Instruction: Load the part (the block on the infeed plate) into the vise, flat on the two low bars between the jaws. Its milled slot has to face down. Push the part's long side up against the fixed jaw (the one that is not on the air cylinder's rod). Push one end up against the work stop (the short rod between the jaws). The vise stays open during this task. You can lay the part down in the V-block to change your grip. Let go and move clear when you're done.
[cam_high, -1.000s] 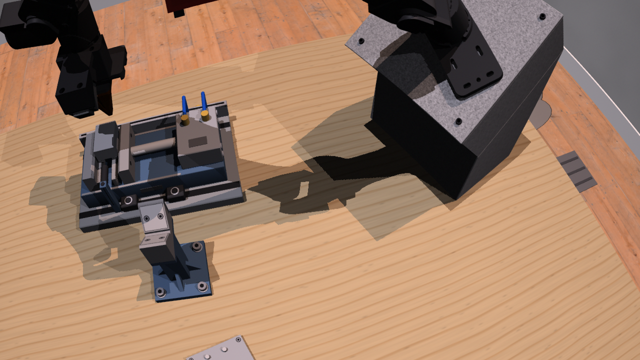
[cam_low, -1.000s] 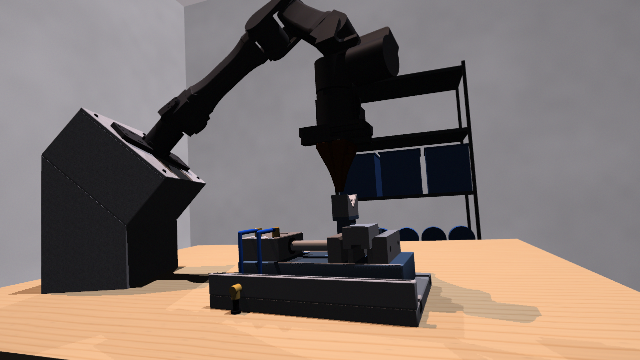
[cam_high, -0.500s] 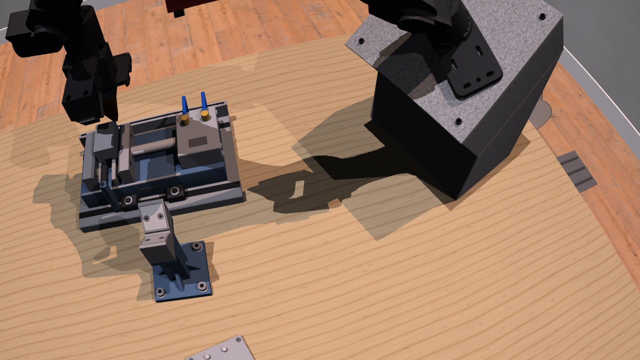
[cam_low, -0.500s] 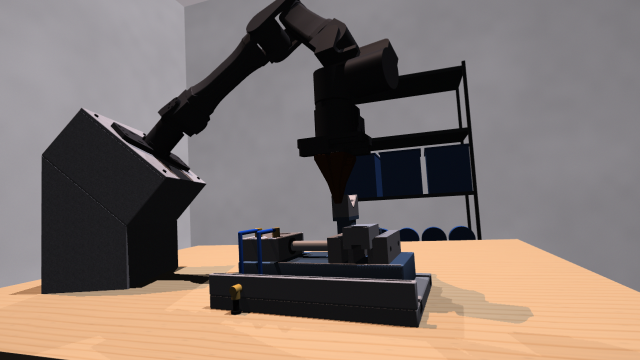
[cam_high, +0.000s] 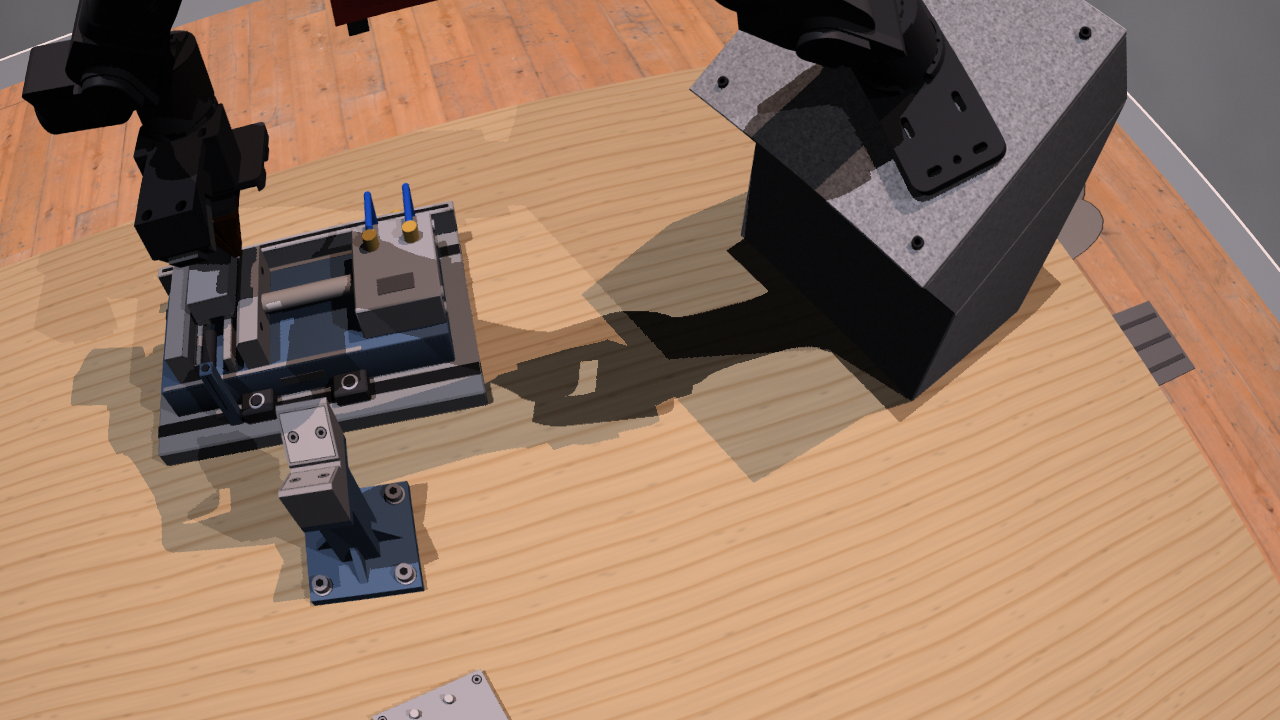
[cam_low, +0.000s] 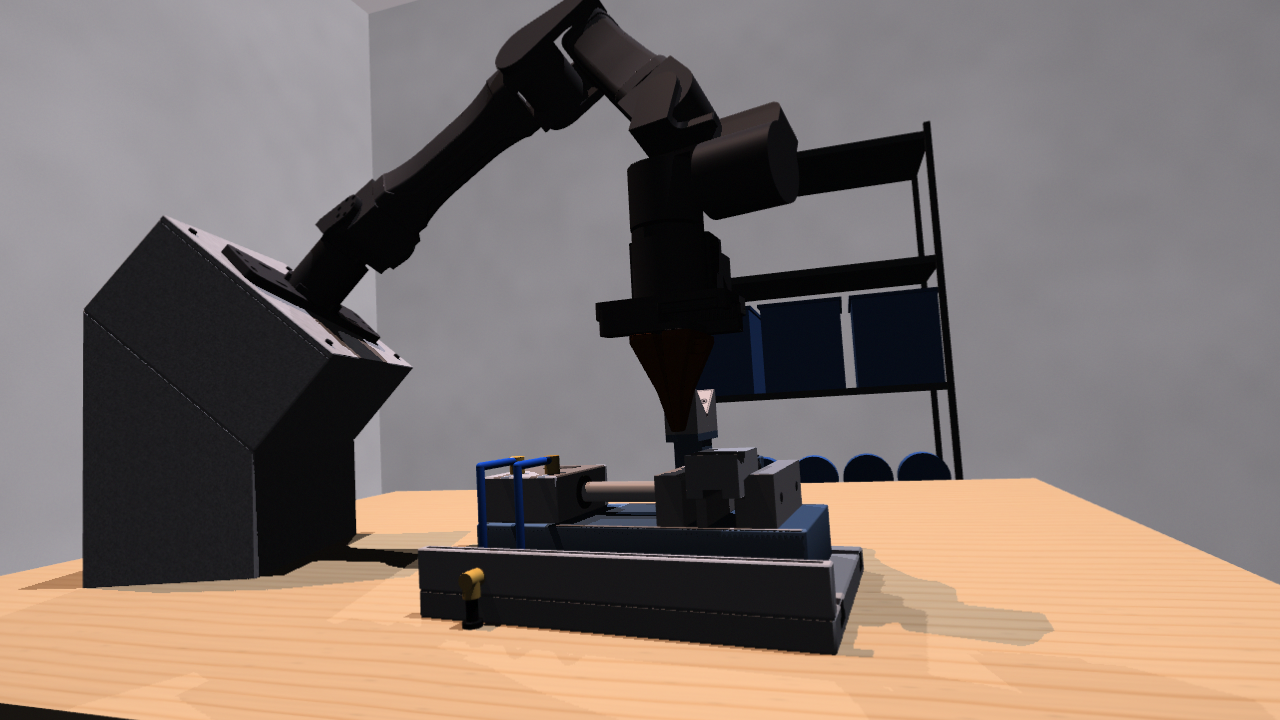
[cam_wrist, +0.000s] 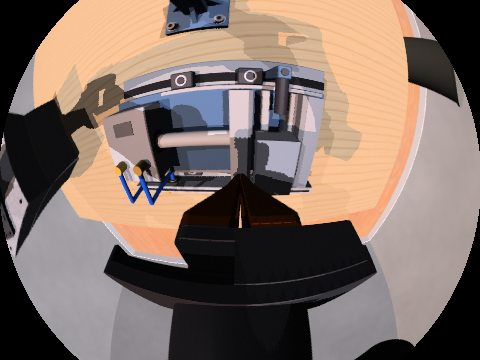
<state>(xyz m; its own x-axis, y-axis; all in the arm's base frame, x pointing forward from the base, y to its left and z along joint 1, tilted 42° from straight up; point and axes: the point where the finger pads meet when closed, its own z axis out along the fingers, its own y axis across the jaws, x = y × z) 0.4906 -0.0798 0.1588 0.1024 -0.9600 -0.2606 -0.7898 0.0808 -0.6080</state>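
My hand is 3 cm short of the grey part and 5 cm above it. From my hand the other things lie so: moving jaw: 2 cm to the left, 6 cm below; then cylinder rod: 5 cm behind, 1 cm to the left, 6 cm below; then work stop rod: 3 cm ahead, 7 cm to the left, 4 cm below.
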